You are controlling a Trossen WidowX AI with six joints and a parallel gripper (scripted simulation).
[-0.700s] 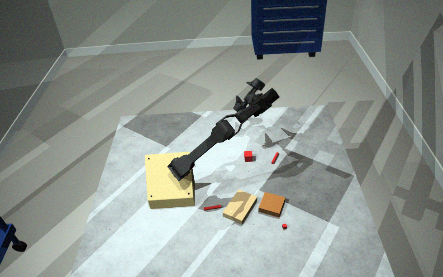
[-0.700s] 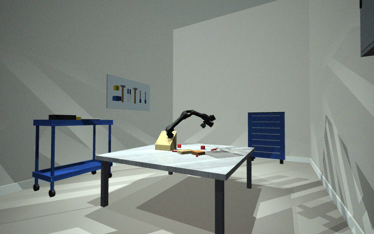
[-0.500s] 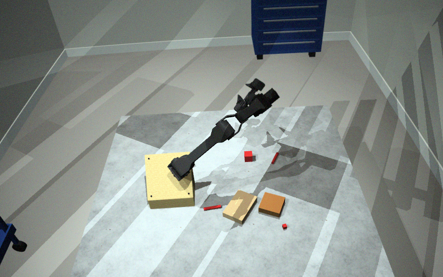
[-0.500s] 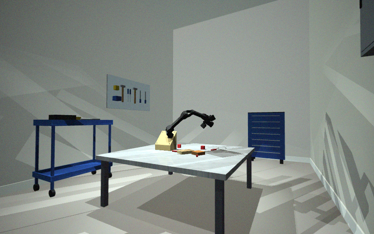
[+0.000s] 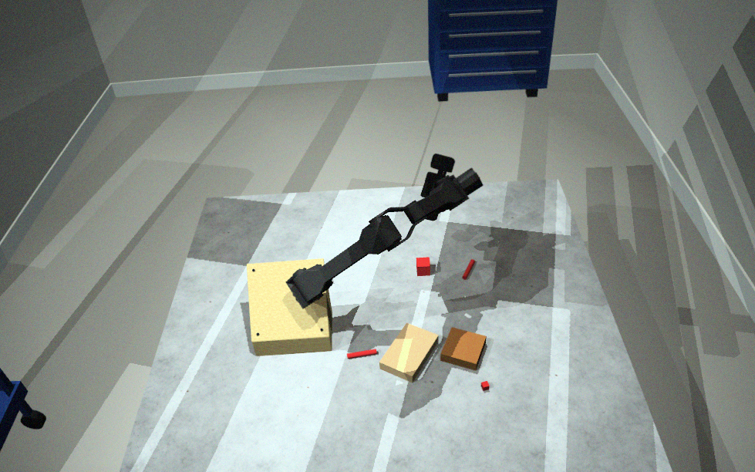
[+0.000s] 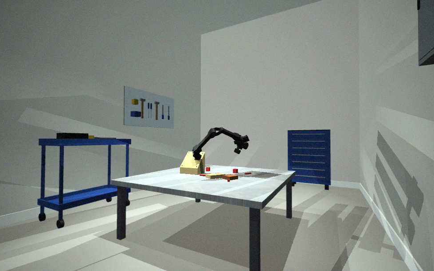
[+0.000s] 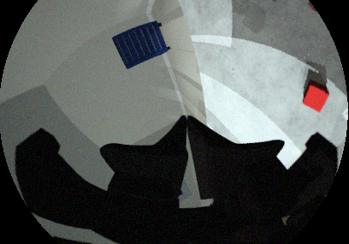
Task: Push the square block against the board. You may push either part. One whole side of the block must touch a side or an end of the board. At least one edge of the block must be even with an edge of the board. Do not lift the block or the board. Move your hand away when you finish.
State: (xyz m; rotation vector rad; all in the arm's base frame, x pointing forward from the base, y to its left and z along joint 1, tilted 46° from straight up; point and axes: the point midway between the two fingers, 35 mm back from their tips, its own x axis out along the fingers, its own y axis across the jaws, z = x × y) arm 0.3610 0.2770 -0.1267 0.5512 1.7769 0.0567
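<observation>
The board lies 44 cm to the right of my gripper tip, 24 cm below it and 9 cm behind it. Also, from my gripper tip: small red bit (56 cm to the right, 25 cm below, 9 cm ahead); then square block (44 cm to the right, 24 cm below, 5 cm ahead).
</observation>
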